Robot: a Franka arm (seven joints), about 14 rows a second.
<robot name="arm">
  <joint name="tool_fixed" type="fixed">
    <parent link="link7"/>
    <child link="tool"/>
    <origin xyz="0 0 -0.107" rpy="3.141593 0 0"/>
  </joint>
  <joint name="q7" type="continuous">
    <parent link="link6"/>
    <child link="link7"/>
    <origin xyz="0.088 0 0" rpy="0 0 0"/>
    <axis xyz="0 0 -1"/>
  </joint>
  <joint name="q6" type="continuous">
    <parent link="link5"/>
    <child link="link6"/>
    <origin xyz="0 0 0" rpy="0 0 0"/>
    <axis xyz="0 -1 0"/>
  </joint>
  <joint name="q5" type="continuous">
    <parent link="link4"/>
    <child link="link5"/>
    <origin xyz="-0.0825 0 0.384" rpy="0 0 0"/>
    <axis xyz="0 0 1"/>
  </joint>
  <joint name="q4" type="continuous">
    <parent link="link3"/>
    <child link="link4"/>
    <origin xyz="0.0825 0 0" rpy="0 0 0"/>
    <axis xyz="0 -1 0"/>
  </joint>
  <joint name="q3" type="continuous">
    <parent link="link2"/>
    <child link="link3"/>
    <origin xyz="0 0 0.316" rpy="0 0 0"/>
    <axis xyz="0 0 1"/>
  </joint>
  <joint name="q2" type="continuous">
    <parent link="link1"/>
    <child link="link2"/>
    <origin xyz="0 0 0" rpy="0 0 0"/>
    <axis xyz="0 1 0"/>
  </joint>
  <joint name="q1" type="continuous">
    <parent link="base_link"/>
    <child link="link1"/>
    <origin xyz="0 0 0.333" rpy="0 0 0"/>
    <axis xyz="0 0 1"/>
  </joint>
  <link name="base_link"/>
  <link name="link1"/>
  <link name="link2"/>
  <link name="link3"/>
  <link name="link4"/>
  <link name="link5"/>
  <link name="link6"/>
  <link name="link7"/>
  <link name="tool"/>
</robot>
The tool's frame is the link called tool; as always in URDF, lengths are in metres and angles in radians. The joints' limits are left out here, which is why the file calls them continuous.
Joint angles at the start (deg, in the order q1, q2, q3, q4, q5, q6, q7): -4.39, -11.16, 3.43, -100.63, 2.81, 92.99, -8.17
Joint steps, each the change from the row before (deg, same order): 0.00, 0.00, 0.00, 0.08, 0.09, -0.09, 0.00; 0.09, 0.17, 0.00, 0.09, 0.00, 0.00, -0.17; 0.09, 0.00, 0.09, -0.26, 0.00, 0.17, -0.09; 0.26, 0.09, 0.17, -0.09, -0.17, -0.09, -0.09; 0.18, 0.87, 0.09, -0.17, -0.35, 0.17, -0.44; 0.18, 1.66, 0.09, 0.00, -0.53, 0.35, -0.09; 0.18, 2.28, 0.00, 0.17, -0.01, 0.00, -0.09; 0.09, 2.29, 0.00, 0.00, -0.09, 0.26, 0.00; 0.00, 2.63, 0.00, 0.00, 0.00, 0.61, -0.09; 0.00, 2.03, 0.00, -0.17, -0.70, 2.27, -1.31; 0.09, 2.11, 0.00, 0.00, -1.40, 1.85, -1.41; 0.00, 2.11, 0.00, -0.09, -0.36, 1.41, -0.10; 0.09, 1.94, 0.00, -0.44, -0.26, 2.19, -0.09; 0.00, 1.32, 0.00, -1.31, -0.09, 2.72, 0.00
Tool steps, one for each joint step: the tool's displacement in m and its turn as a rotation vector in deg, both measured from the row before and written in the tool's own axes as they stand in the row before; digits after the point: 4 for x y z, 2 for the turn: -0.0001, -0.0002, -0.0005, 0.09, 0.00, 0.00; 0.0010, -0.0006, 0.0008, 0.03, -0.08, -0.26; 0.0003, -0.0015, 0.0020, 0.01, -0.10, -0.26; 0.0006, -0.0034, 0.0019, -0.13, -0.31, -0.52; 0.0044, -0.0005, 0.0091, -0.16, -0.91, -0.69; 0.0085, 0.0008, 0.0145, -0.22, -1.37, -0.34; 0.0107, 0.0012, 0.0193, 0.47, -2.06, -0.22; 0.0109, 0.0023, 0.0205, 0.38, -1.99, -0.04; 0.0128, 0.0034, 0.0232, 0.49, -1.96, -0.03; 0.0127, 0.0044, 0.0166, -0.57, -0.02, -1.34; 0.0118, 0.0045, 0.0171, -1.18, -0.50, -1.68; 0.0104, 0.0032, 0.0190, -0.04, -0.81, -0.18; 0.0105, 0.0019, 0.0193, -0.09, -0.21, -0.26; 0.0068, 0.0015, 0.0199, -0.01, 0.09, -0.06
